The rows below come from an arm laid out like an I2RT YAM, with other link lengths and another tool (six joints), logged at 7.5 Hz.
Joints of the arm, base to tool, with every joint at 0 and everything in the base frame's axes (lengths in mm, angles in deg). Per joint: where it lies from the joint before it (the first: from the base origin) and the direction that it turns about. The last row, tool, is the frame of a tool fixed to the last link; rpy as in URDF.
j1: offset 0 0 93.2 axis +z
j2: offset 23.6 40 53.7 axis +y
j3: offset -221.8 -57.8 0 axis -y
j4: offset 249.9 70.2 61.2 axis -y
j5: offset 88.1 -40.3 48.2 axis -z
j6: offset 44.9 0 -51 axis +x
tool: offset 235 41 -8 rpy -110.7 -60 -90
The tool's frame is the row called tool.
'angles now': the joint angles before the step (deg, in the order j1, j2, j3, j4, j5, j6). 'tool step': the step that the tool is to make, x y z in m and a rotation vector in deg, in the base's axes. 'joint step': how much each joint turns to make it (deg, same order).
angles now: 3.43 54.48 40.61 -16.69 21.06 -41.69
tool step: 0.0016 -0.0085 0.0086 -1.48 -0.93 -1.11
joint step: 0.00 -0.21 0.28 0.66 1.72 -0.84
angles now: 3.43 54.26 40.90 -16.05 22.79 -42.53
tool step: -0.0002 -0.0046 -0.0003 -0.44 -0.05 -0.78
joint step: -0.10 0.19 -0.16 0.39 0.81 -0.06
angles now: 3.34 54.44 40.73 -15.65 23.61 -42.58
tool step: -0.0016 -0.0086 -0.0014 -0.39 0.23 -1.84
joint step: -0.14 0.62 0.22 -0.08 1.66 0.56
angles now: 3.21 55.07 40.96 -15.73 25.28 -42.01
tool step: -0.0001 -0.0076 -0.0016 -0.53 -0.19 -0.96
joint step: -0.63 0.12 -0.73 1.15 0.55 -0.34
